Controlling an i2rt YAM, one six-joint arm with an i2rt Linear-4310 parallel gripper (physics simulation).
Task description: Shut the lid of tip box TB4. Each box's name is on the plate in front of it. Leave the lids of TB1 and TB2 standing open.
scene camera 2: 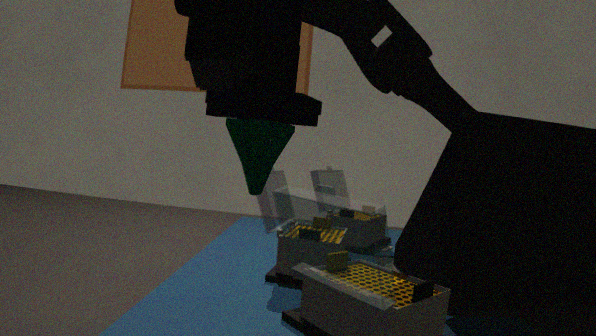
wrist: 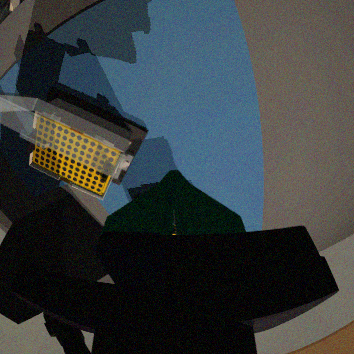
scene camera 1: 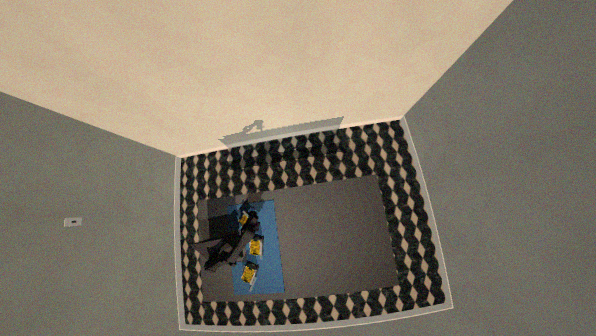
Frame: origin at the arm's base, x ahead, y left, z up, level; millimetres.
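Seen in the pictures: gripper, fingertip midpoint: (scene camera 2: 255, 194) (wrist: 173, 177) (scene camera 1: 257, 224); arm's base, origin of the base link: (scene camera 2: 522, 206) (scene camera 1: 214, 254).
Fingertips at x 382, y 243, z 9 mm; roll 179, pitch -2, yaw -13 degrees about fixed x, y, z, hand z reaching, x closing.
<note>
Offsets run from my fingertips to a thing's top centre. "spot": to the spot under its first point. Level surfaces: height alone.
The nearest tip box @(dx -128, dy +6, dz -58 mm) (scene camera 1: 243, 218) (scene camera 2: 360, 317) (wrist: 60, 165) holds yellow tips. Its clear lid @(spot: dx -68, dy +49, dz -38 mm) (wrist: 82, 121) stands open and overlaps the tips in the wrist view. The middle box (scene camera 1: 255, 247) (scene camera 2: 300, 256) has an open clear lid @(spot: dx -28, dy +29, dz -2 mm) (scene camera 2: 276, 202). The far box (scene camera 1: 249, 274) (scene camera 2: 369, 234) also has an open lid (scene camera 2: 330, 189). The name plates are too dark or small to read. My gripper (scene camera 2: 255, 192) (wrist: 173, 177) is shut with nothing between its green fingers. Its tips are above the box tops, and hide part of the wrist view.
The boxes stand on a blue mat @(dz -132 mm) (scene camera 1: 272, 270) (scene camera 2: 175, 295) (wrist: 215, 100) on a dark table @(dz -135 mm) (scene camera 1: 335, 235). The arm's links reach in from the right in scene camera 2, close to the near box. Dark shadows lie over part of the mat.
</note>
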